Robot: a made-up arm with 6 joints. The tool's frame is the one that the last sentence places.
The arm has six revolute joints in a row. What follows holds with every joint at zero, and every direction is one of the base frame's.
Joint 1 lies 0.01 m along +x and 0.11 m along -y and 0.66 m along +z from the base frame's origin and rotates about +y.
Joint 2 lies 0.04 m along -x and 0.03 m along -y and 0.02 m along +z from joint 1 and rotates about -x.
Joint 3 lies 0.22 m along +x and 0.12 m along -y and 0.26 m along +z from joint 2 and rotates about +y.
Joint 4 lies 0.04 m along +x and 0.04 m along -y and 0.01 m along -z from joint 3 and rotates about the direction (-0.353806, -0.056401, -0.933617).
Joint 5 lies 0.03 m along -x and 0.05 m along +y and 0.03 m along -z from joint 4 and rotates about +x.
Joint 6 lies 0.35 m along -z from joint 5 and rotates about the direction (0.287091, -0.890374, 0.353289).
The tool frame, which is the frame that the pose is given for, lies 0.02 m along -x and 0.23 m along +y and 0.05 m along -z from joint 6; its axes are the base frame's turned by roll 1.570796, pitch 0 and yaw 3.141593 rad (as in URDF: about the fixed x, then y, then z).
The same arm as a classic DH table. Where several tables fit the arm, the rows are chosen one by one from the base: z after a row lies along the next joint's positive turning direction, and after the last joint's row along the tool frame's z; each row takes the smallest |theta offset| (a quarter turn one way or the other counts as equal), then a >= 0, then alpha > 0; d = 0 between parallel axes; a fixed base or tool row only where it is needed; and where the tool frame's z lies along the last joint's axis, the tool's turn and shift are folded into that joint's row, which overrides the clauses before.
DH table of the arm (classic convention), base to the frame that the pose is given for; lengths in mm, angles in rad. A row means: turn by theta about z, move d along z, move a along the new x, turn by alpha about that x. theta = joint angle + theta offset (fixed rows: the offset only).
base (fixed): theta_offset 0.0000, d 660.0, a 10.0, alpha -1.5708
joint 1: theta_offset -1.5708, d -140.0, a 20.0, alpha 1.5708
joint 2: theta_offset 0.0000, d -180.0, a 260.0, alpha -1.5708
joint 3: theta_offset -1.2086, d -160.3, a -40.9, alpha 1.6272
joint 4: theta_offset -1.5494, d 24.0, a -51.7, alpha 1.9324
joint 5: theta_offset 1.2534, d 18.9, a 325.3, alpha 1.2796
joint 6: theta_offset 0.9444, d -247.7, a 16.0, alpha -2.6690
tool (fixed): theta_offset 2.4592, d 129.4, a 0.0, alpha 0.0000

